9 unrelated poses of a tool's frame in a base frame.
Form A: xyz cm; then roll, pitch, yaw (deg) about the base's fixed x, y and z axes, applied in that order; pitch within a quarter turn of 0, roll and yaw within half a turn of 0.
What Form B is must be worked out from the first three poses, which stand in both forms.
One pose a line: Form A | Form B
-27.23 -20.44 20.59 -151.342 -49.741 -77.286 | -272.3 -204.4 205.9 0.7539 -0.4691 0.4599 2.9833
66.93 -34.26 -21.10 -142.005 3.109 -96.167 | 669.3 -342.6 -211.0 -0.6431 0.7299 -0.2316 2.6641
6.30 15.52 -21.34 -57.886 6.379 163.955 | 63.0 155.2 -213.4 -0.1162 -0.4738 0.8729 2.9507
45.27 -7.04 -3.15 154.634 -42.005 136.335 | 452.7 -70.4 -31.5 -0.4251 -0.8426 -0.3307 2.6396
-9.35 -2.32 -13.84 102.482 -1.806 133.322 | -93.5 -23.2 -138.4 0.3272 0.7328 0.5966 2.6636
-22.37 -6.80 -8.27 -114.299 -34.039 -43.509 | -223.7 -68.0 -82.7 -0.8744 0.1632 -0.4569 2.3390
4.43 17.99 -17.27 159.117 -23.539 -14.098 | 44.3 179.9 -172.7 0.9707 -0.1581 0.1810 2.7375
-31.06 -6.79 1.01 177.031 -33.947 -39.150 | -310.6 -67.9 10.1 0.9050 -0.3299 0.2686 2.8988
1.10 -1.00 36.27 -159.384 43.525 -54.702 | 11.0 -10.0 362.7 -0.8231 0.5044 0.2609 2.5003
